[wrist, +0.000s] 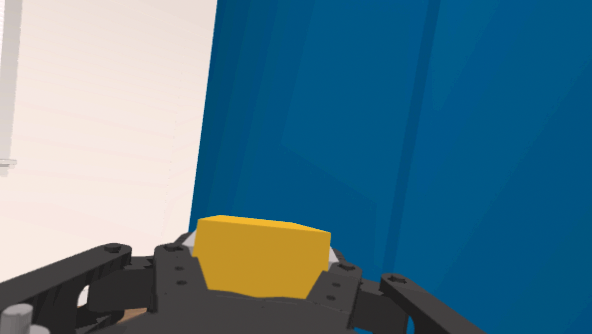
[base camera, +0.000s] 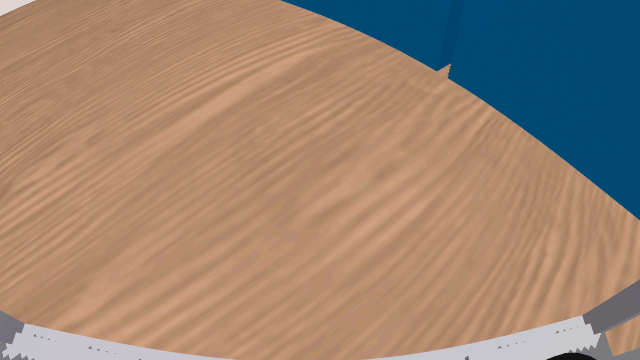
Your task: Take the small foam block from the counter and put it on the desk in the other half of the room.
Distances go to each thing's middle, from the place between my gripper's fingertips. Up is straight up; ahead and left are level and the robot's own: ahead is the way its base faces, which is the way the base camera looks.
Right now the yellow foam block [wrist: 261, 258] is 20 mm behind my hand and 10 mm below it.
